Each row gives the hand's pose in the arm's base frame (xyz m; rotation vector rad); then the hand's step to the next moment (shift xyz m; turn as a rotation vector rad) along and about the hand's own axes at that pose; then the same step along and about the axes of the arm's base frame.
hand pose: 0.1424 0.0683 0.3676 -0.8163 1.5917 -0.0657
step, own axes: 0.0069 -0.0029 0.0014 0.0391 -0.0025 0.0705
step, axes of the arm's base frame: 0.0028 -0.0052 -0.0047 0.0652 0.0060 -0.0471
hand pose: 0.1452 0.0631 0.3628 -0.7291 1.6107 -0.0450
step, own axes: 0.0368 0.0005 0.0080 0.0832 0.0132 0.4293
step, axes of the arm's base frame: 0.0073 -0.0140 -0.0342 0.3837 0.1327 -0.1630
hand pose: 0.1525 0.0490 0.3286 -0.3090 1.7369 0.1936
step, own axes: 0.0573 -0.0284 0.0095 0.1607 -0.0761 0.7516
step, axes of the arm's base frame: 0.0082 -0.0297 -0.0568 0.7002 0.1366 -0.2960
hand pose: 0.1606 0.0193 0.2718 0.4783 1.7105 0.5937
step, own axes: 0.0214 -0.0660 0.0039 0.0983 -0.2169 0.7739
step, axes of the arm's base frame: -0.0007 -0.0383 -0.0580 0.7353 -0.0087 -0.3390
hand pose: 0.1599 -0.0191 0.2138 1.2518 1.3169 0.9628
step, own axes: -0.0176 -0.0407 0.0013 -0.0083 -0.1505 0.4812
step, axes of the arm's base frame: -0.0065 -0.0230 -0.0374 0.4494 -0.0760 -0.2158
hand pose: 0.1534 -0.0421 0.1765 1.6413 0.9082 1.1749
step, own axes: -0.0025 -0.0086 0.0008 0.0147 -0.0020 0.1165
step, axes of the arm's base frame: -0.0005 0.0004 -0.0090 0.1156 -0.0145 -0.0148
